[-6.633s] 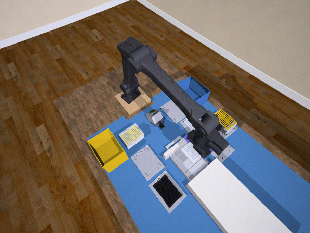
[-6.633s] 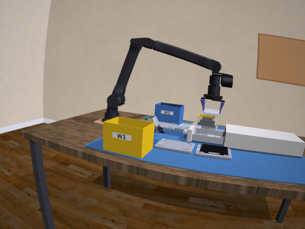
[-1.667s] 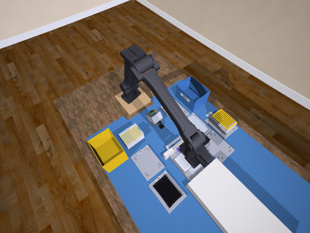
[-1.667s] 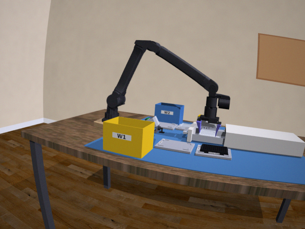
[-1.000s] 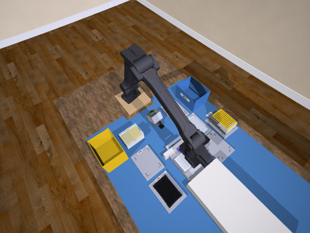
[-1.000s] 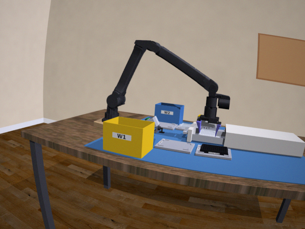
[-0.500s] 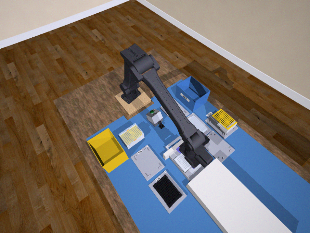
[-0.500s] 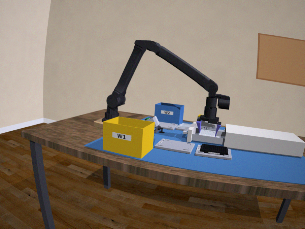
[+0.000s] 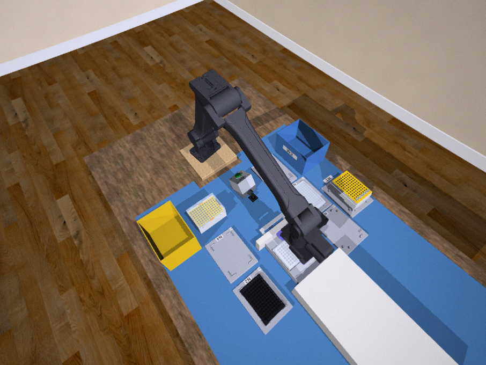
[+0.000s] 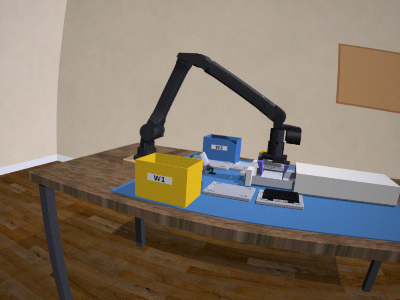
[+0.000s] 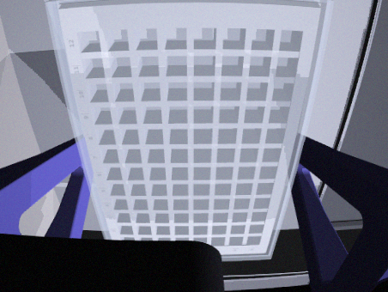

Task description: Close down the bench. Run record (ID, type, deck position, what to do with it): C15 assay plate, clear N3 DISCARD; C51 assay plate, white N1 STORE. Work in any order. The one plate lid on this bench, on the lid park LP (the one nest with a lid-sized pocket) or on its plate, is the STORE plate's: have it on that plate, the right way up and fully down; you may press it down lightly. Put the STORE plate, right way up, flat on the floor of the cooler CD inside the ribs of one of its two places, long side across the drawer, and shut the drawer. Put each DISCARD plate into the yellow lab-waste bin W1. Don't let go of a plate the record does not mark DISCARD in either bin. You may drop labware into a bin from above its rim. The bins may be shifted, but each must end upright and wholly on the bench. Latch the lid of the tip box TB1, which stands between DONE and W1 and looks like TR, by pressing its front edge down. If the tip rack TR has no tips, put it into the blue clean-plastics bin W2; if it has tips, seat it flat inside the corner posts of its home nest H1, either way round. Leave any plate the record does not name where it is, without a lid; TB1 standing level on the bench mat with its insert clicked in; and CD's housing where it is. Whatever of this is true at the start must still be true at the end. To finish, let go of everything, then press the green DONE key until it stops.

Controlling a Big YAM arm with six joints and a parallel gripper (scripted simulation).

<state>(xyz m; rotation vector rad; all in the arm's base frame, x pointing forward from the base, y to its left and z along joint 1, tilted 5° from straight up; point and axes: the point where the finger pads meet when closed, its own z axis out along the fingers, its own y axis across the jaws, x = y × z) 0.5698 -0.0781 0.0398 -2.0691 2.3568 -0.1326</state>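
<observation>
Right now my hand is 40 mm short of the cooler drawer. Also, from my hand: clear plate lid right at my hand; then white plate right at my hand; then white cooler CD 170 mm ahead, 20 mm to the right.
</observation>
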